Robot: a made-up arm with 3 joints. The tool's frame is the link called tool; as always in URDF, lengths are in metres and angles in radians.
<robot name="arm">
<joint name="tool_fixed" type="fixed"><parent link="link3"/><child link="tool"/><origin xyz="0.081 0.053 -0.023" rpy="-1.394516 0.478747 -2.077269"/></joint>
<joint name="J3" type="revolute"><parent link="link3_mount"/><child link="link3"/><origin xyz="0.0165 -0.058 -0.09" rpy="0 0 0"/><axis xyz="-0.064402 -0.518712 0.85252"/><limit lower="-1.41" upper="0.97" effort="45" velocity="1.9"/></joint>
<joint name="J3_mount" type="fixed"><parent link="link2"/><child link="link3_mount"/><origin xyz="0.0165 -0.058 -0.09" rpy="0 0 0"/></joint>
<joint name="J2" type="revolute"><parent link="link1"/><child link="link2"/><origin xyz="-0.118 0.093 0.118" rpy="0 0 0"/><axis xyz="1 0 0"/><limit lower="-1.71" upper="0.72" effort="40" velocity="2.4"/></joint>
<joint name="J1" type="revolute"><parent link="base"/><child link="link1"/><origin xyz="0.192 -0.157 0.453" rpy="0 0 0"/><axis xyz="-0.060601 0.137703 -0.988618"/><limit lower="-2.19" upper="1.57" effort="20" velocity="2"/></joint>
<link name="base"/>
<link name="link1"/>
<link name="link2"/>
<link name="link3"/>
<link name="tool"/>
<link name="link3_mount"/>
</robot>
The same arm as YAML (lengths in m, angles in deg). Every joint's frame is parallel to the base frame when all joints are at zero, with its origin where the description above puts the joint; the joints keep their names.
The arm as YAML. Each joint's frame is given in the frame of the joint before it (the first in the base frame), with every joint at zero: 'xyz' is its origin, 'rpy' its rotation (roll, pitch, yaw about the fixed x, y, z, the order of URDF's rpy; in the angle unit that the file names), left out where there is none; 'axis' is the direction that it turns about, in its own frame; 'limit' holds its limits. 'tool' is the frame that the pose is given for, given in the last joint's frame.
units:
  length: m
  angle: deg
joints:
  - name: J1
    type: revolute
    origin:
      xyz: [0.192, -0.157, 0.453]
    axis: [-0.060601, 0.137703, -0.988618]
    limit:
      lower: -125.48
      upper: 89.95
  - name: J2
    type: revolute
    origin:
      xyz: [-0.118, 0.093, 0.118]
    axis: "+x"
    limit:
      lower: -97.98
      upper: 41.25
  - name: J3
    type: revolute
    origin:
      xyz: [0.033, -0.116, -0.18]
    axis: [-0.064402, -0.518712, 0.85252]
    limit:
      lower: -80.79
      upper: 55.58
tool:
  origin:
    xyz: [0.081, 0.053, -0.023]
    rpy: [-79.9, 27.43, -119.02]

